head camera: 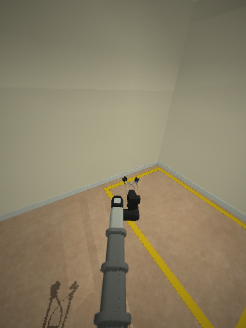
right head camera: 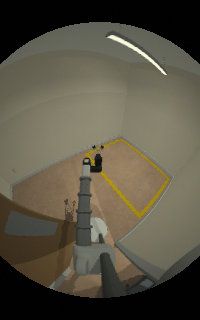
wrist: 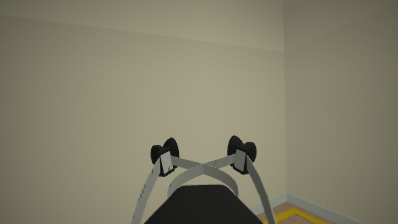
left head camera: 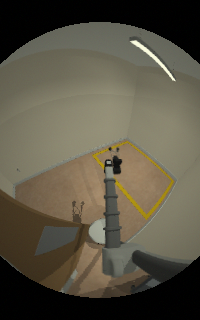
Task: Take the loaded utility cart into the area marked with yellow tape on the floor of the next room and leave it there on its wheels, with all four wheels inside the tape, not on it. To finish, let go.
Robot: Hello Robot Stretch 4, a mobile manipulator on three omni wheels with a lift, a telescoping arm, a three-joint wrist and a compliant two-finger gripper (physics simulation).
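Pixels of known places: gripper, fingertip midpoint: (head camera: 130, 177) (right head camera: 97, 145) (wrist: 203, 148) (left head camera: 113, 147); robot's base, origin of the base link: (right head camera: 93, 228) (left head camera: 102, 230).
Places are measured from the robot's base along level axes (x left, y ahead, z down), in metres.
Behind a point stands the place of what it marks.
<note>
The yellow tape (head camera: 169, 273) @(x -0.531, y 0.590, z 0.027 m) (left head camera: 161, 199) @(x -1.277, y 0.412, z 0.023 m) (right head camera: 155, 196) @(x -1.278, y 0.442, z 0.027 m) (wrist: 293, 212) @(x -0.863, y 2.385, z 0.033 m) outlines a four-sided area on the floor in the far right corner of the room. No cart shows inside it. The loaded utility cart cannot be made out for certain in these views. My gripper (head camera: 131, 179) @(x -0.089, y 0.831, z -0.945 m) (left head camera: 114, 149) @(x -0.089, y 0.831, z -0.945 m) (right head camera: 98, 147) @(x -0.089, y 0.831, z -0.945 m) (wrist: 203, 148) @(x -0.089, y 0.831, z -0.945 m) is open, its two fingertips apart with nothing between them. It points away from me at the end of the long extended arm, towards the far wall, and in the head views it overlaps the far left end of the taped area.
Walls with a pale baseboard meet behind the tape. A brown door-like panel (left head camera: 20, 225) @(x 0.200, y 0.067, z -1.393 m) (right head camera: 40, 250) @(x 0.253, y -0.139, z -1.028 m) with a grey pane stands at the lower left. A dark grey object (right head camera: 141, 286) shows partly at the lower right; I cannot tell what it is. The arm (head camera: 114, 290) @(x -0.003, y 0.209, z -1.058 m) reaches over the floor.
</note>
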